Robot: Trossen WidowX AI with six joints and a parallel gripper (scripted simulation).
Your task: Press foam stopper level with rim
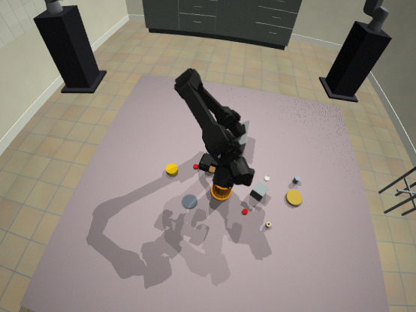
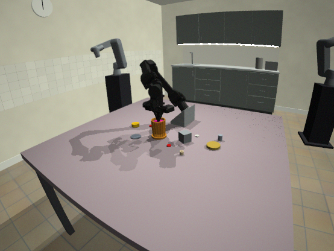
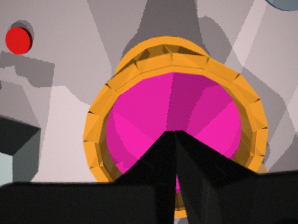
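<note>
My hand is 5 cm above the magenta foam stopper. Round my hand: grey disc 5 cm ahead, 12 cm to the right, 12 cm below; then red button 8 cm ahead, 10 cm to the left, 12 cm below; then brown disc 10 cm behind, 4 cm to the right, 12 cm below.
</note>
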